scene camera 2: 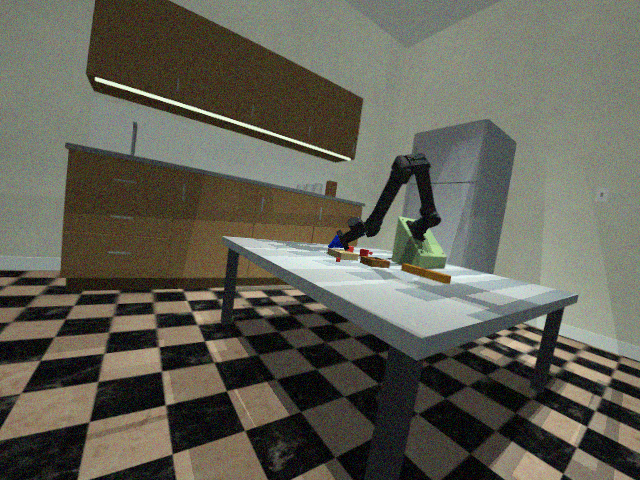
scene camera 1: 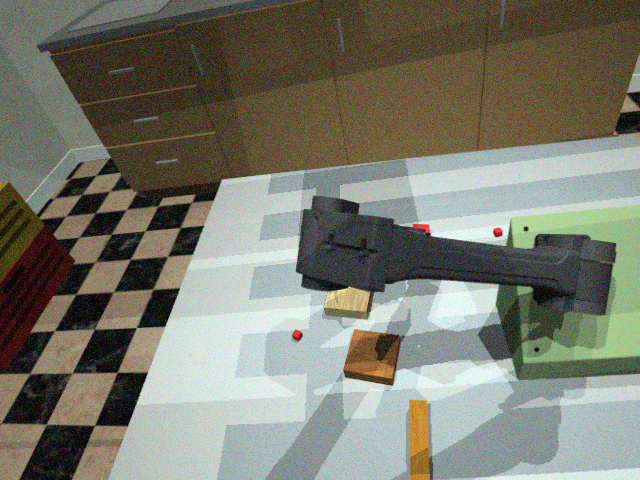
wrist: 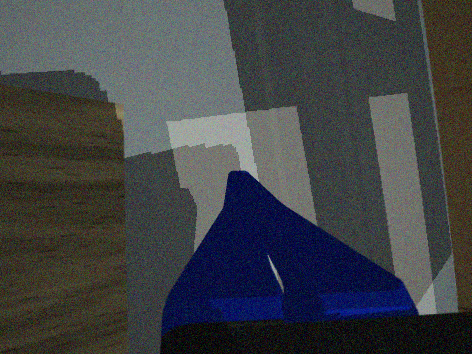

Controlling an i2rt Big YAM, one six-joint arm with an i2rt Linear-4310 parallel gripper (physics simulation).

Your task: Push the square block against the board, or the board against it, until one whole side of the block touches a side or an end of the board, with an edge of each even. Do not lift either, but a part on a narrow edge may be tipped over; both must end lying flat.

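Places are measured from the arm's base along level axes (x left, y ahead, z down), in metres.
Where they show: gripper, fingertip midpoint: (scene camera 2: 328, 247) (wrist: 236, 183); arm's base, origin of the base link: (scene camera 2: 414, 231).
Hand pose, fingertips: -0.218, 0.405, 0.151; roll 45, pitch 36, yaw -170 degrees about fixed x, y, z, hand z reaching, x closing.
Note:
Each offset is from my fingertips to the centre of the thing, as dx, dy, dz.
The pale wood board @[+0.121, -0.010, +0.016] (scene camera 1: 347, 303) (scene camera 2: 342, 254) (wrist: 60, 215) lies flat, partly hidden by the arm in scene camera 1. The square orange-brown block @[+0.298, -0.067, +0.016] (scene camera 1: 372, 357) (scene camera 2: 374, 261) lies flat on the near side of the board, with a gap between them. My gripper (scene camera 2: 334, 241) (wrist: 236, 183) is shut and empty. Its blue fingertips are low, on the board's far side; in the wrist view they stand to the right of the board's edge, with table showing between. The arm hides the fingers in scene camera 1. Whether they touch the table cannot be told.
An orange strip @[+0.504, -0.155, +0.016] (scene camera 1: 419, 439) (scene camera 2: 426, 273) lies nearer the front. Small red pieces @[+0.247, +0.103, +0.023] (scene camera 1: 297, 335) @[-0.055, -0.363, +0.023] (scene camera 1: 497, 232) lie about, and another red piece @[-0.043, -0.175, +0.011] (scene camera 1: 421, 227) shows behind the arm. The green base block (scene camera 1: 620, 330) (scene camera 2: 405, 249) stands at the right under the arm.

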